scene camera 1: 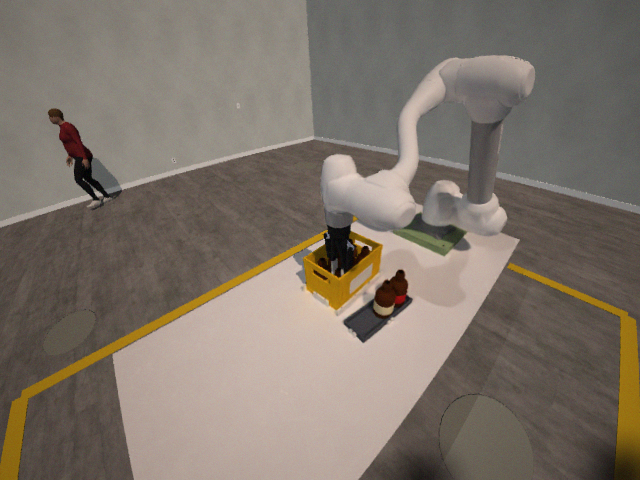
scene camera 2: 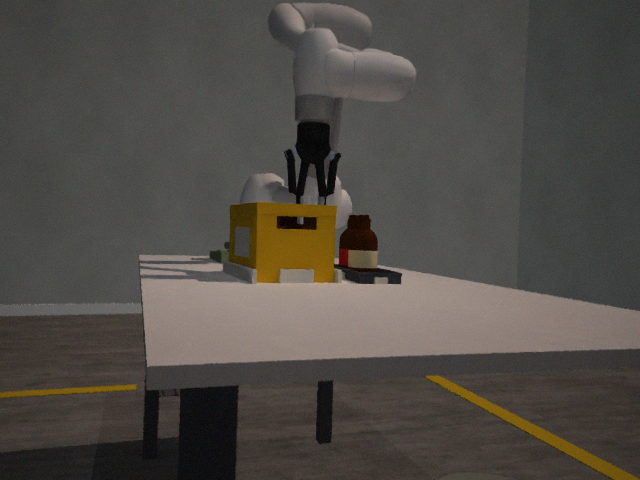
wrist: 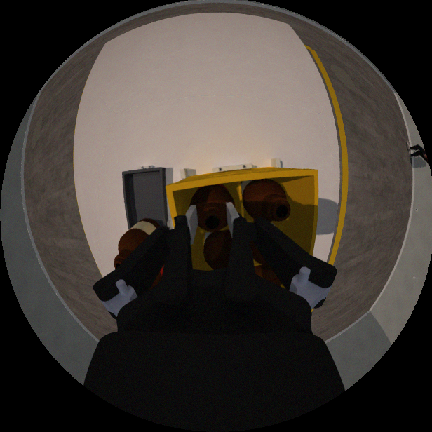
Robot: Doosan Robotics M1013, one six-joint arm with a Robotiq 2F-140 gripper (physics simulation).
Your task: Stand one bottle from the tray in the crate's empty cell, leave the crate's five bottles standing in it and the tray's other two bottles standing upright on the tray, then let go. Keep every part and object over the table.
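Places are measured from the arm's base along level axes (x left, y ahead, z down), in metres.
Where they show: gripper, fingertip midpoint: [scene camera 1: 339,276] [scene camera 2: 310,224]; arm's base at its link origin: [scene camera 1: 433,228].
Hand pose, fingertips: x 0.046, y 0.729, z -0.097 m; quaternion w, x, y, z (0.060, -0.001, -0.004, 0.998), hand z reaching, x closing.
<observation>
Each offset is from my fingertips to the top centre of the thing. "spot": to the spot under its first point. Level surfaces: height alone.
The yellow crate @(dx -0.063, dy -0.076, dz -0.045 m) [scene camera 1: 323,290] [scene camera 2: 297,253] [wrist: 306,200] stands on the table. My gripper [scene camera 1: 339,267] [scene camera 2: 311,201] [wrist: 211,212] is open slightly, its fingertips inside the crate on both sides of the neck of an upright brown bottle [wrist: 215,194], not gripping it. A second bottle [wrist: 262,197] stands beside that one; more are partly hidden by the fingers, so I cannot tell every cell. On the dark tray @(dx +0.151, dy -0.076, dz +0.105 m) [scene camera 1: 364,322] [scene camera 2: 372,276] [wrist: 147,195], a cream-label bottle @(dx +0.154, dy -0.091, dz -0.029 m) [scene camera 1: 384,299] [scene camera 2: 358,242] [wrist: 134,239] and a red-label bottle @(dx +0.148, dy -0.170, dz -0.029 m) [scene camera 1: 399,286] [scene camera 2: 343,257] stand upright.
The tray lies alongside the crate on the white table @(dz +0.131 m) [scene camera 1: 258,387] [scene camera 2: 361,325] [wrist: 200,90]. Small pale blocks @(spot: dx -0.039, dy +0.070, dz +0.114 m) [scene camera 2: 296,275] [wrist: 235,167] sit against the crate's base. The arm's base stands on a green plate [scene camera 1: 426,239]. A person [scene camera 1: 74,149] is near the far wall.
</observation>
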